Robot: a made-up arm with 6 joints.
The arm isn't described. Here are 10 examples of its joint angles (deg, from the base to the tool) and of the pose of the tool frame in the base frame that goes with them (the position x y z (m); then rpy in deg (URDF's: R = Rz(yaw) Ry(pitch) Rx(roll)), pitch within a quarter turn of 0, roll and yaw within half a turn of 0).
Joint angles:
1: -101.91 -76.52 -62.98 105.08 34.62 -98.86
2: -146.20 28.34 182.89 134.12 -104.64 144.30
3: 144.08 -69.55 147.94 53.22 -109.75 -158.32
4: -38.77 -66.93 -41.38 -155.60 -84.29 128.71
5: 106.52 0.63 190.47 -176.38 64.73 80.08
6: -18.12 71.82 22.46 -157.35 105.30 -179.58
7: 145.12 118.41 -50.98 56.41 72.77 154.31
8: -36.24 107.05 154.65 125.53 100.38 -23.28
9: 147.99 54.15 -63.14 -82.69 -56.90 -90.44
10: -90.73 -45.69 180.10 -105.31 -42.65 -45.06
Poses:
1: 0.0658 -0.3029 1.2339 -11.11 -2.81 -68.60
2: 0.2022 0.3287 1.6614 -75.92 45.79 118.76
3: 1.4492 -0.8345 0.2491 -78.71 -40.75 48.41
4: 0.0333 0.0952 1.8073 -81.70 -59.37 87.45
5: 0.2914 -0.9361 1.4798 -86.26 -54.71 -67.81
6: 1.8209 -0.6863 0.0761 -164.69 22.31 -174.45
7: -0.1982 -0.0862 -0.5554 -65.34 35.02 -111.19
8: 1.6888 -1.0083 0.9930 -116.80 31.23 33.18
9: -0.7015 0.2119 0.0256 -59.20 25.88 -99.45
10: 0.1684 1.3519 0.2491 -72.45 40.69 29.75
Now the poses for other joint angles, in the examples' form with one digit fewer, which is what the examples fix.
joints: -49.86 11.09 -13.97 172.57 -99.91 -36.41
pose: 0.972 -1.198 1.572 -119.6 -73.3 -76.2
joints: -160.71 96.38 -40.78 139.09 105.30 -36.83
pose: -0.506 -0.332 -0.334 80.1 -45.6 -45.1
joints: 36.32 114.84 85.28 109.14 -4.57 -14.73
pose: 2.012 1.457 -0.455 -96.8 28.0 31.4
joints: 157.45 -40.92 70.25 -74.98 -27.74 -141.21
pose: 1.056 -0.551 2.539 96.4 -60.3 -87.8
